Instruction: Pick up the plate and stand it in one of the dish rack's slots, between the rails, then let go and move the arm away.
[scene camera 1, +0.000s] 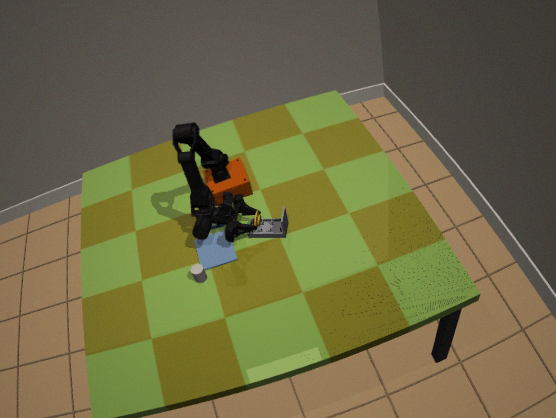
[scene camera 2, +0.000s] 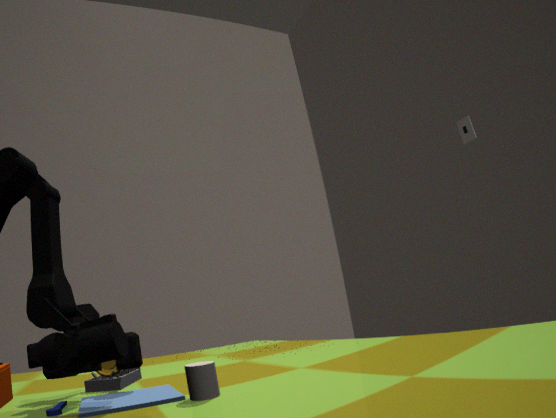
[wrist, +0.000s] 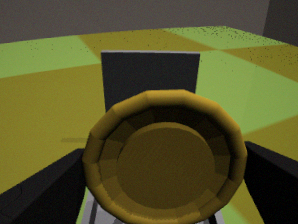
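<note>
There's a yellow plate held in the gripper, and you'd find the gripper in scene camera 1 and in the wrist view too. A grey dish rack is in view as well.
</note>
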